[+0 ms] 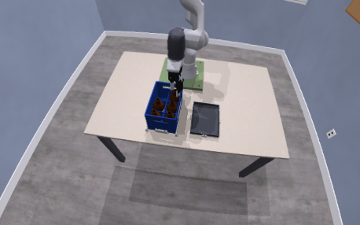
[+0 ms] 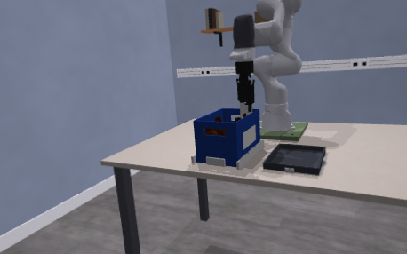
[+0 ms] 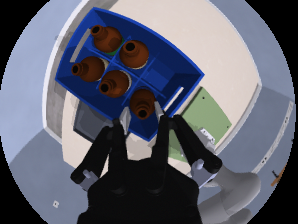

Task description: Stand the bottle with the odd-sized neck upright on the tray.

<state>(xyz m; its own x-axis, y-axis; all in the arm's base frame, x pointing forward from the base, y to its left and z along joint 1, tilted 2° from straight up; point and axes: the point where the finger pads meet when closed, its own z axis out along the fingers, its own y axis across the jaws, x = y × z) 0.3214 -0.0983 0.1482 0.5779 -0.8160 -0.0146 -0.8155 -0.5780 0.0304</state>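
Now: the bottle 90 mm below my hand. From my hand the other things lie so: blue crate: 90 mm below, 80 mm ahead, 60 mm to the right; dark tray: 210 mm to the left, 160 mm below, 120 mm ahead.
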